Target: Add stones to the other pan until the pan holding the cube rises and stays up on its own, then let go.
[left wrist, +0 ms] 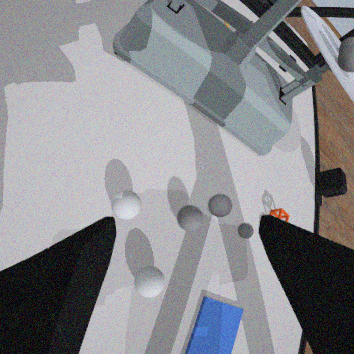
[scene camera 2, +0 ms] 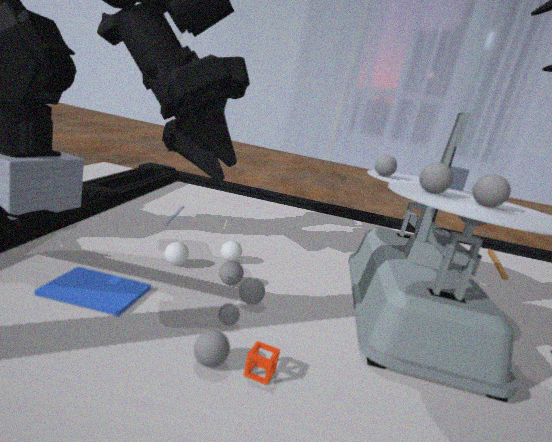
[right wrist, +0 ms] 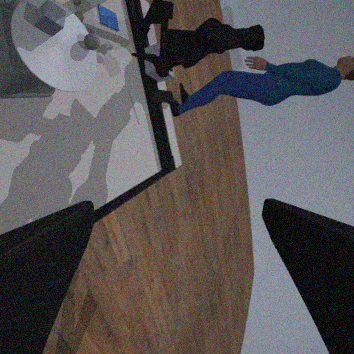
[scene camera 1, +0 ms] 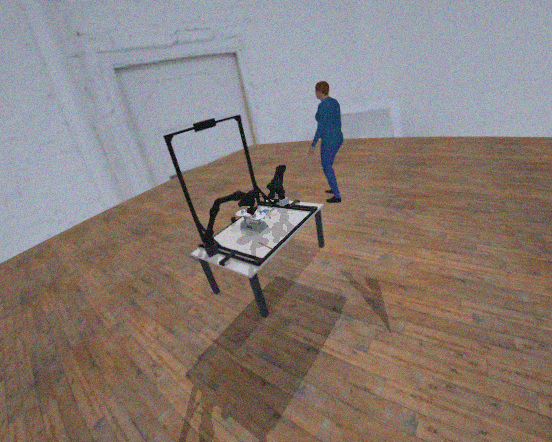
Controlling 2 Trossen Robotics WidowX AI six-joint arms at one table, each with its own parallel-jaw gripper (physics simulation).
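Seen in the pictures: left gripper, fingertip midpoint: (left wrist: 188,224) (scene camera 2: 226,173) (right wrist: 130,39) (scene camera 1: 267,206); right gripper, fingertip midpoint: (scene camera 2: 538,41) (right wrist: 179,208) (scene camera 1: 259,202); left arm's base, origin of the base link: (scene camera 2: 19,150) (scene camera 1: 281,198); right arm's base, origin of the base link: (scene camera 1: 210,244).
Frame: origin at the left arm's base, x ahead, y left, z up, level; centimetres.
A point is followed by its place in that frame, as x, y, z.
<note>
The grey-green balance scale (scene camera 1: 253,224) {52.5, 16.5, -2.2} (scene camera 2: 430,320) {50.9, -2.0, -3.3} (left wrist: 225,100) {44.5, 7.3, -4.8} stands on the table. In scene camera 2 its near pan (scene camera 2: 525,217) {55.2, 0.2, 6.8} bears two grey stones (scene camera 2: 436,177) {48.0, 0.6, 8.4} (scene camera 2: 491,190) {52.3, 0.2, 8.3}. The far pan (right wrist: 65,70) {46.5, 24.1, 5.6} bears a grey stone (scene camera 2: 385,165) {42.2, 16.2, 7.1} (right wrist: 91,41) {43.0, 18.4, 7.8} and the grey cube (scene camera 2: 460,176) {50.9, 16.1, 7.8} (right wrist: 46,19) {51.3, 19.1, 8.1}; whether it is up is unclear. Two white stones (scene camera 2: 176,253) {23.1, 1.2, -6.9} (left wrist: 149,281) {22.4, 2.8, -6.1} and several grey stones (scene camera 2: 251,290) {34.1, -1.5, -6.8} (left wrist: 220,205) {33.0, 0.2, -6.3} lie loose. My left gripper (scene camera 2: 225,171) {25.2, 6.4, 2.8} (left wrist: 188,224) {25.2, 6.4, 2.8} is open and empty above the table. My right gripper (right wrist: 179,208) {57.0, 43.0, 28.5} is open and empty, beyond the cube's pan.
A blue square (scene camera 2: 92,291) {21.4, -9.5, -8.3} (left wrist: 215,327) {22.1, -7.9, -8.3} (right wrist: 108,17) {21.2, -8.4, -8.3} lies beside the loose stones. An orange open-frame cube (scene camera 2: 262,362) {39.7, -11.4, -7.0} (left wrist: 279,216) {38.8, -9.6, -6.8} lies by the nearest grey stone in scene camera 2. A thin orange stick (scene camera 2: 497,264) {63.3, 44.2, -8.2} lies behind the scale. A person (scene camera 1: 330,125) (right wrist: 295,82) stands beyond the table.
</note>
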